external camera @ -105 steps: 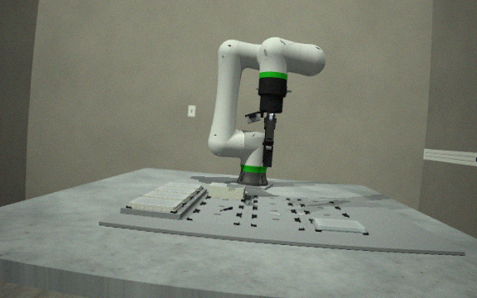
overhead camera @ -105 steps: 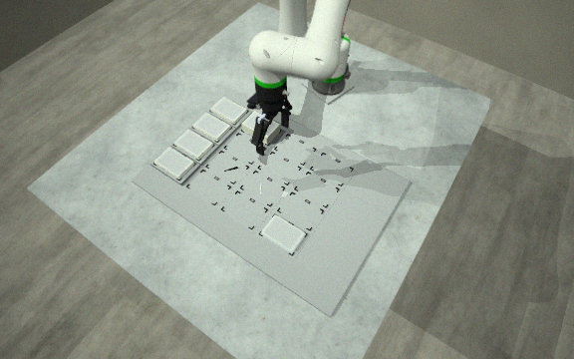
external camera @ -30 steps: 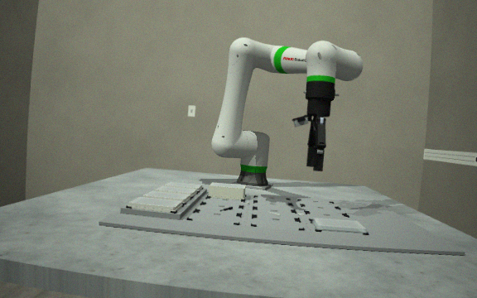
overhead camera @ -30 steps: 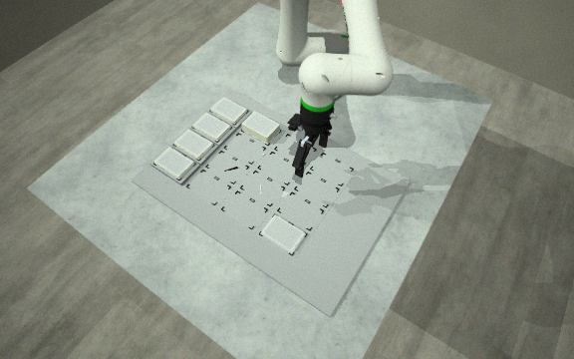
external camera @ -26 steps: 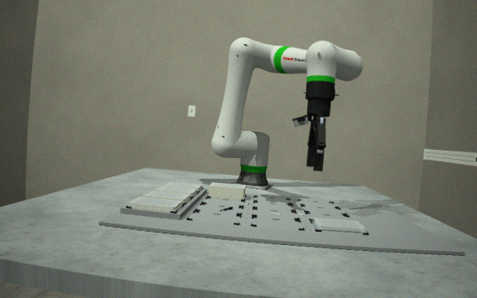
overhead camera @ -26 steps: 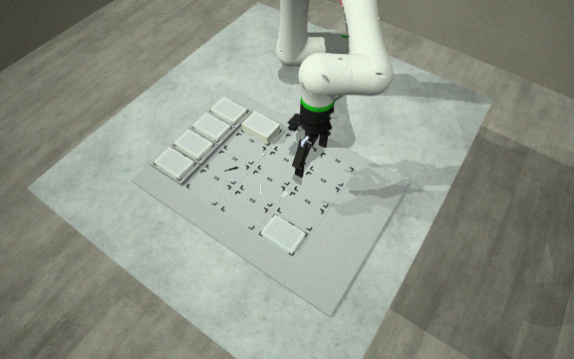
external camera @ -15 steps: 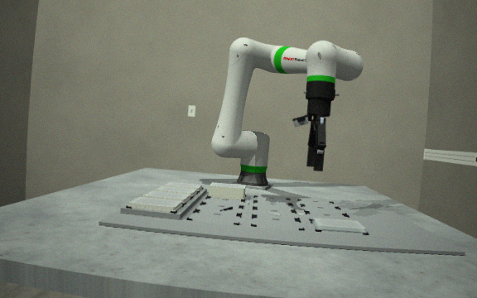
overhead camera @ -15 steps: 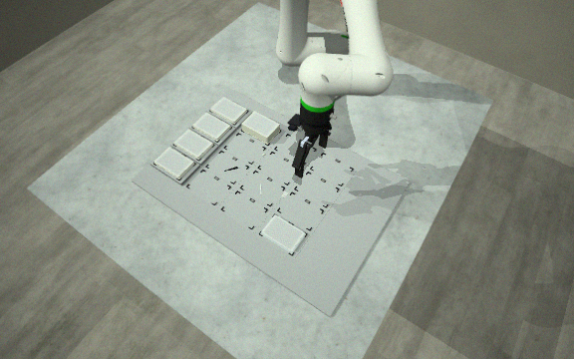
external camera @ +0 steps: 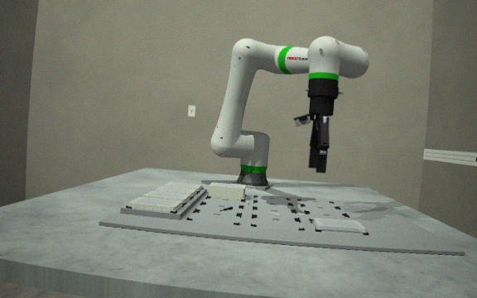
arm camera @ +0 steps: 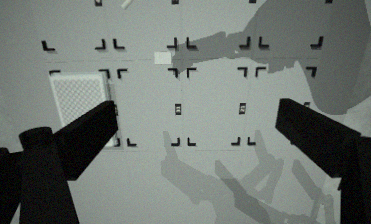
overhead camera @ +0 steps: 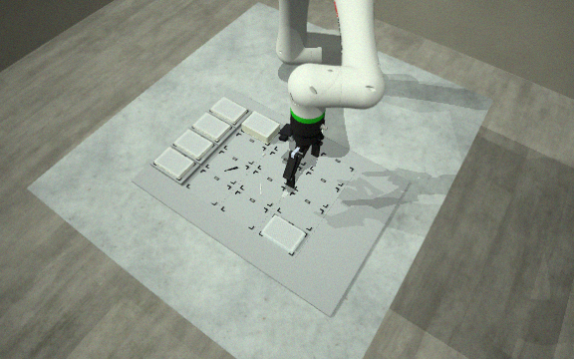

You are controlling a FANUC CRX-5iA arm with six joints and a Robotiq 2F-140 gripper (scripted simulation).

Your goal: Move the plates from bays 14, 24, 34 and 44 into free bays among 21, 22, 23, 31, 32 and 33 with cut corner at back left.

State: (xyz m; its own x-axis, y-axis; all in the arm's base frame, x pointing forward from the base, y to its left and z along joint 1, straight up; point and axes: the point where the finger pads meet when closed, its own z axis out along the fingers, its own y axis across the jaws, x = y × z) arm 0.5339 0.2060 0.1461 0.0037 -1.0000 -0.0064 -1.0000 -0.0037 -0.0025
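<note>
The thin black stick lies 27 cm to the right of my hand, 14 cm below it and 7 cm ahead of it. From my hand the other things lie so: sealed deep-well block (29 cm to the right, 14 cm behind, 12 cm below); then plate (18 cm ahead, 14 cm below, 4 cm to the left); then white tip (14 cm below, 12 cm to the right, 8 cm ahead).
</note>
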